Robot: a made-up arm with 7 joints.
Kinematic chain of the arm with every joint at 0, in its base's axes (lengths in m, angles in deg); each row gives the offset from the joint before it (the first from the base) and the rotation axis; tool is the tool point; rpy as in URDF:
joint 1: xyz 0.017 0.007 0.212 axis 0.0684 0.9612 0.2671
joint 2: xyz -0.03 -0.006 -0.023 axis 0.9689 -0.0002 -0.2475
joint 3: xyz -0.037 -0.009 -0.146 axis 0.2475 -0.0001 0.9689
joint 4: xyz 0.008 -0.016 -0.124 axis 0.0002 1 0
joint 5: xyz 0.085 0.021 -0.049 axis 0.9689 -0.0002 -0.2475
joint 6: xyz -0.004 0.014 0.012 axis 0.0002 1 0
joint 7: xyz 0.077 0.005 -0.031 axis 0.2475 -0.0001 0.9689
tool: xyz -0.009 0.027 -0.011 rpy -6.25 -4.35 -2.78
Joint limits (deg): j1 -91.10..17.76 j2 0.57..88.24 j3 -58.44..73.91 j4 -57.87..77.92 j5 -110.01..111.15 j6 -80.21..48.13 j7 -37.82..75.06
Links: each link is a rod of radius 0.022 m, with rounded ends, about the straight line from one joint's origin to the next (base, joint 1, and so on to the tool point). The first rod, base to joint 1, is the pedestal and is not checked.
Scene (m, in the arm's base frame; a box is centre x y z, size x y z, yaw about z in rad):
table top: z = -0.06
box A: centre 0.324 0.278 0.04 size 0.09 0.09 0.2 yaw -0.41
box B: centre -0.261 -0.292 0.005 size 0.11 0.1 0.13 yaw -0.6
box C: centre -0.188 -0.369 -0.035 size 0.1 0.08 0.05 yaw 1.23
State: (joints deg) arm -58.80 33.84 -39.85 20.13 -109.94 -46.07 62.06
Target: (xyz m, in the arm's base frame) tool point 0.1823 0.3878 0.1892
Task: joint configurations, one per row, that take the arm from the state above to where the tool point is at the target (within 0.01 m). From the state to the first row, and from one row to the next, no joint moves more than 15 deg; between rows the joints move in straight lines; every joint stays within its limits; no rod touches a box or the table.
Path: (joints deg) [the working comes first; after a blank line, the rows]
Joints at the target: -38.36 87.57 -27.32 43.91 -109.25 -59.52 63.03
Straight joint move there: touches box A.

1: -64.87 45.55 -40.45 9.17 -100.00 -44.92 55.72
2: -70.94 57.26 -41.04 -1.79 -90.07 -43.77 49.38
3: -74.32 67.59 -41.31 1.39 -81.35 -37.59 50.06
4: -77.71 77.91 -41.58 4.57 -72.63 -31.41 50.74
5: -81.09 88.24 -41.85 7.75 -63.91 -25.23 51.43
6: -70.41 88.07 -38.22 16.79 -75.25 -33.81 54.33
7: -59.72 87.91 -34.59 25.83 -86.58 -42.38 57.23
8: -49.04 87.74 -30.96 34.87 -97.91 -50.95 60.13
9: -38.36 87.57 -27.32 43.91 -109.25 -59.52 63.03

